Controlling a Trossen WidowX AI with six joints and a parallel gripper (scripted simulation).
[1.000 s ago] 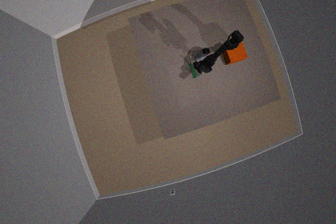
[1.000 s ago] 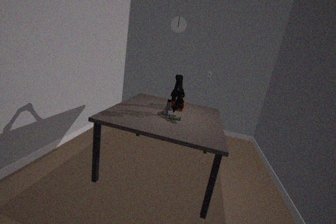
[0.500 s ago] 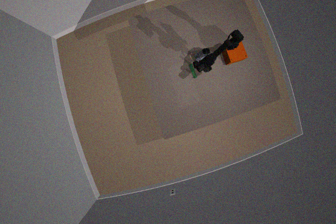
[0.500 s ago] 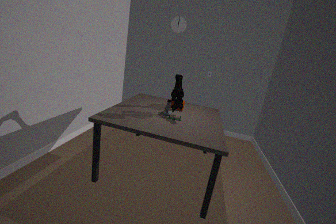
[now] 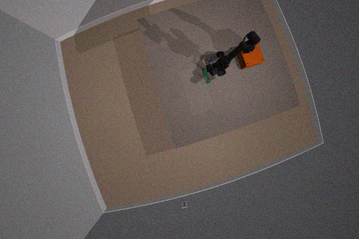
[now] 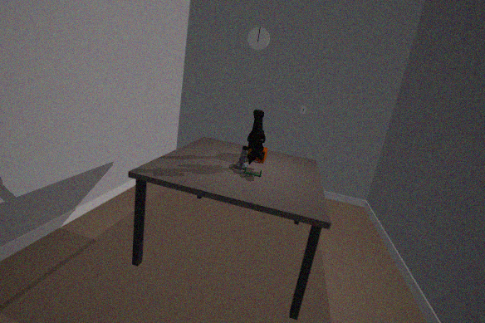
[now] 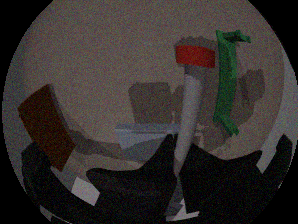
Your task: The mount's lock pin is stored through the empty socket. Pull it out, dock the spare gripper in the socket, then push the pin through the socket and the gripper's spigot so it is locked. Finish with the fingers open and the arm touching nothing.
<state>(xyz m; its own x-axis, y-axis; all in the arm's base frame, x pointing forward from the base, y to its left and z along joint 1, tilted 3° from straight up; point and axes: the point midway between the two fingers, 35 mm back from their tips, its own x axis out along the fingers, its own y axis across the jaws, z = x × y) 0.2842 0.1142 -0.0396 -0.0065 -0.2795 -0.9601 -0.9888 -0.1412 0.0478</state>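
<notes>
The grey mount is 60 mm to the right of my gripper tip. Also, from my gripper tip: spare gripper 20 mm behind, 60 mm to the right, 70 mm above; then green strip 80 mm ahead, 70 mm to the left, 20 mm below.
</notes>
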